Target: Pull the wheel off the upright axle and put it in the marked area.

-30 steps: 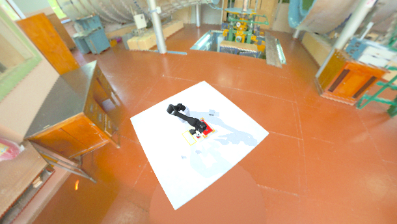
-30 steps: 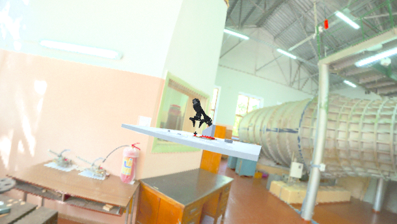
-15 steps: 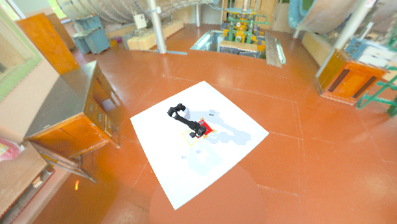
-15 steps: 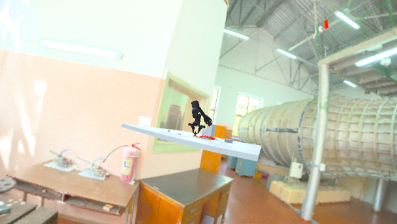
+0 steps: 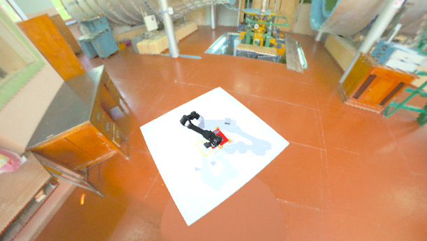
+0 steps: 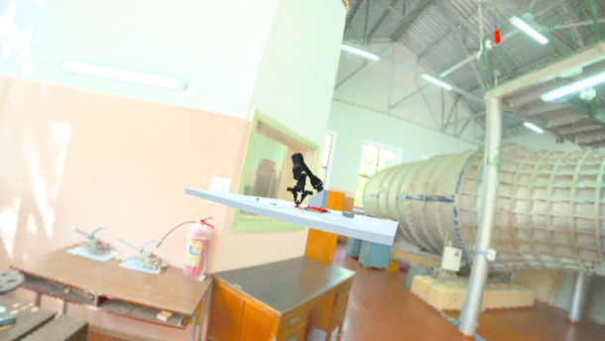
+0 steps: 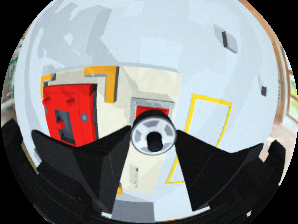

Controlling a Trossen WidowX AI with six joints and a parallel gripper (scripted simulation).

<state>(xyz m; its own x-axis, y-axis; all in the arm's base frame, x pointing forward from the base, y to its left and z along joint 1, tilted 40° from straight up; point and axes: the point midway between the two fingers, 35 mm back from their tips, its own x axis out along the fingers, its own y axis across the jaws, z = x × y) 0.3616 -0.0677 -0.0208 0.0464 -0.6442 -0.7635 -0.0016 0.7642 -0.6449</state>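
My gripper tip is right at the dark upright axle. From my gripper tip the other things lie so: grey wheel right at my gripper tip.
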